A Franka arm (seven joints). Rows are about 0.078 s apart.
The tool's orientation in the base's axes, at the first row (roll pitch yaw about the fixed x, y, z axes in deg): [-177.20 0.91 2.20]
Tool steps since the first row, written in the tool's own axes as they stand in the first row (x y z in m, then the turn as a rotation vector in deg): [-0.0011 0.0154 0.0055 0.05 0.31 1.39]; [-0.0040 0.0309 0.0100 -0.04 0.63 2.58]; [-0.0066 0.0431 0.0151 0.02 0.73 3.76]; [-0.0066 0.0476 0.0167 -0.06 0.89 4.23]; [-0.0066 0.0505 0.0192 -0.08 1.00 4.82]
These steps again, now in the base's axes. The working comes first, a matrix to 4 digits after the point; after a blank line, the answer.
The tool's axes in the first row as the columns of a matrix, in the base's axes (used below as rounded here):
[0.9991 0.0376 -0.0177]
[0.0384 -0.9981 0.0482]
[-0.0159 -0.0488 -0.9987]

[-0.0006 -0.0151 -0.0062 0.04 -0.24 -1.40]; [-0.0030 -0.0305 -0.0114 -0.06 -0.51 -2.61]; [-0.0052 -0.0425 -0.0171 -0.02 -0.55 -3.79]; [-0.0051 -0.0470 -0.0189 -0.10 -0.69 -4.27]; [-0.0050 -0.0497 -0.0215 -0.13 -0.77 -4.86]
